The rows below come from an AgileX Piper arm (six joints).
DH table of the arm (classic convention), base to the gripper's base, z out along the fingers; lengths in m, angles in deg. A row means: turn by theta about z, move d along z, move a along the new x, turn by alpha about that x. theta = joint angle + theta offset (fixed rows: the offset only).
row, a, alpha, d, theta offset
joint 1, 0, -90, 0.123, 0
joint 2, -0.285, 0, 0, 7.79
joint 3, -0.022, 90, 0, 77.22
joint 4, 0, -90, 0.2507, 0
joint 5, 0, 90, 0, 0
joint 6, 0, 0, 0.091, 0
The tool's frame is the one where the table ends.
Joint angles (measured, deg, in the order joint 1, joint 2, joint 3, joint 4, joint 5, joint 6), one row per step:
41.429, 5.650, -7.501, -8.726, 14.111, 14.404
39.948, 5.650, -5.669, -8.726, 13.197, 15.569
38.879, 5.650, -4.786, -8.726, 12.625, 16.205
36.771, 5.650, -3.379, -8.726, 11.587, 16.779
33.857, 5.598, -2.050, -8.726, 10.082, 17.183
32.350, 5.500, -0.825, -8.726, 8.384, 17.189
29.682, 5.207, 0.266, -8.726, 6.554, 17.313
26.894, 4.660, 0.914, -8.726, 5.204, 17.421
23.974, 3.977, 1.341, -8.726, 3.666, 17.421
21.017, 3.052, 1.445, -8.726, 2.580, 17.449
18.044, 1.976, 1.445, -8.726, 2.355, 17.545
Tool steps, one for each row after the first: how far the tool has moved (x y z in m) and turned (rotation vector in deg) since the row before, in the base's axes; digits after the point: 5 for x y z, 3 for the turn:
0.00182, -0.00019, -0.00936, 0.286, 1.416, -1.497
0.00104, -0.00044, -0.00432, 0.293, 0.624, -1.073
0.00181, -0.00116, -0.00671, 0.218, 0.629, -2.036
0.00209, -0.00198, -0.00549, 0.447, 0.045, -2.746
0.00108, -0.00079, -0.00453, 0.303, -0.461, -1.250
0.00138, -0.00210, -0.00332, 0.628, -0.805, -2.406
0.00094, -0.00262, -0.00115, 0.682, -1.036, -2.595
0.00066, -0.00282, 0.00061, 0.765, -1.603, -2.686
0.00011, -0.00314, 0.00208, 0.751, -1.740, -2.793
-0.00032, -0.00340, 0.00150, 0.524, -1.193, -2.941

